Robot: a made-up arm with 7 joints. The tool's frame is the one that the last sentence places. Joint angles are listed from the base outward.
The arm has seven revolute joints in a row. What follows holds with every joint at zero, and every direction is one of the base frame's.
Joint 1 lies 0.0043 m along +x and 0.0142 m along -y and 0.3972 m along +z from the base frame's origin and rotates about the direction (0.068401, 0.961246, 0.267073), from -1.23 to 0.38 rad.
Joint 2 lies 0.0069 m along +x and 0.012 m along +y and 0.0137 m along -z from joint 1 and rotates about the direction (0.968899, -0.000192, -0.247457), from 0.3 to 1.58 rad.
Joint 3 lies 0.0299 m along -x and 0.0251 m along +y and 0.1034 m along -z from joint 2 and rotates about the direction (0.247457, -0.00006, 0.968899), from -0.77 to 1.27 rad.
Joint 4 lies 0.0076 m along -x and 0.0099 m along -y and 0.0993 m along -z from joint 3 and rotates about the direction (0.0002, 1, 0.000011), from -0.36 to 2.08 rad.
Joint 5 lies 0.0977 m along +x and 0.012 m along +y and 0.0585 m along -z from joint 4 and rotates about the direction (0.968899, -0.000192, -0.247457), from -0.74 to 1.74 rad.
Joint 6 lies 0.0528 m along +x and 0.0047 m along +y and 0.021 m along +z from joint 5 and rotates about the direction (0.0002, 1, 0.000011), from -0.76 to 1.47 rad.
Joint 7 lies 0.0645 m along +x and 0.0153 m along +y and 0.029 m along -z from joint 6 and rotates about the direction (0.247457, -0.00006, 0.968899), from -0.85 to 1.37 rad.
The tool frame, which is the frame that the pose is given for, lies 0.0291 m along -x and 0.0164 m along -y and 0.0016 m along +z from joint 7; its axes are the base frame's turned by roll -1.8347, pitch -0.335 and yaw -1.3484 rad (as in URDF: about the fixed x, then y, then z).
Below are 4 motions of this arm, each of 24 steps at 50 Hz.
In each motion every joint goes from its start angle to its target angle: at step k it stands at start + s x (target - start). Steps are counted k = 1, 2, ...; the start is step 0. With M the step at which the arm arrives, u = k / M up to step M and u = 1 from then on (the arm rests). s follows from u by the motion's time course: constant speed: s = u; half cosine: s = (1 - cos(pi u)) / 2; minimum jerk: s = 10 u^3 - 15 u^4 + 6 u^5.
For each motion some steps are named. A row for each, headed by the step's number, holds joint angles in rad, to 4 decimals.
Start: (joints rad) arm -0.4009 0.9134 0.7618 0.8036 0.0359 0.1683 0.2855
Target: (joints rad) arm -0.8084 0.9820 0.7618 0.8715 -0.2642 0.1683 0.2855
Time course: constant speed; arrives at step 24
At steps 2, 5, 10, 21, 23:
2: -0.4349 0.9191 0.7618 0.8093 0.0109 0.1683 0.2855
5: -0.4858 0.9277 0.7618 0.8177 -0.0266 0.1683 0.2855
10: -0.5707 0.9420 0.7618 0.8319 -0.0891 0.1683 0.2855
21: -0.7575 0.9734 0.7618 0.8630 -0.2267 0.1683 0.2855
23: -0.7914 0.9791 0.7618 0.8687 -0.2517 0.1683 0.2855

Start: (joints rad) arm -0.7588 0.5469 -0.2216 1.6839 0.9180 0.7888 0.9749
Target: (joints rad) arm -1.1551 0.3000 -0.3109 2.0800 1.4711 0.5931 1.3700
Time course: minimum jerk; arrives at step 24
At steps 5, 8, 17, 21, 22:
5: -0.7844 0.5310 -0.2274 1.7095 0.9537 0.7762 1.0004
8: -0.8420 0.4951 -0.2403 1.7670 1.0341 0.7477 1.0578
17: -1.0948 0.3376 -0.2973 2.0197 1.3869 0.6229 1.3099
21: -1.1487 0.3040 -0.3095 2.0736 1.4622 0.5962 1.3637
22: -1.1531 0.3013 -0.3104 2.0780 1.4683 0.5941 1.3680

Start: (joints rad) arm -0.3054 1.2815 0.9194 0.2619 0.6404 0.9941 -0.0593
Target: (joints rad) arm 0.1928 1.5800 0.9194 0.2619 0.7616 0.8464 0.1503
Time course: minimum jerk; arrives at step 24
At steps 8, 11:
8: -0.2008 1.3441 0.9194 0.2619 0.6658 0.9631 -0.0153
11: -0.0950 1.4075 0.9194 0.2619 0.6916 0.9317 0.0292

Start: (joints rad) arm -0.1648 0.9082 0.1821 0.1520 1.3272 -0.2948 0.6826
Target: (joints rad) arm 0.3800 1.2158 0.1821 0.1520 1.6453 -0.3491 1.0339
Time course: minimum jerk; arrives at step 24
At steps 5, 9, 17, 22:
5: -0.1296 0.9280 0.1821 0.1520 1.3477 -0.2983 0.7053
9: -0.0149 0.9929 0.1821 0.1520 1.4147 -0.3097 0.7793
17: 0.2971 1.1690 0.1821 0.1520 1.5969 -0.3408 0.9804
22: 0.3772 1.2142 0.1821 0.1520 1.6437 -0.3488 1.0321

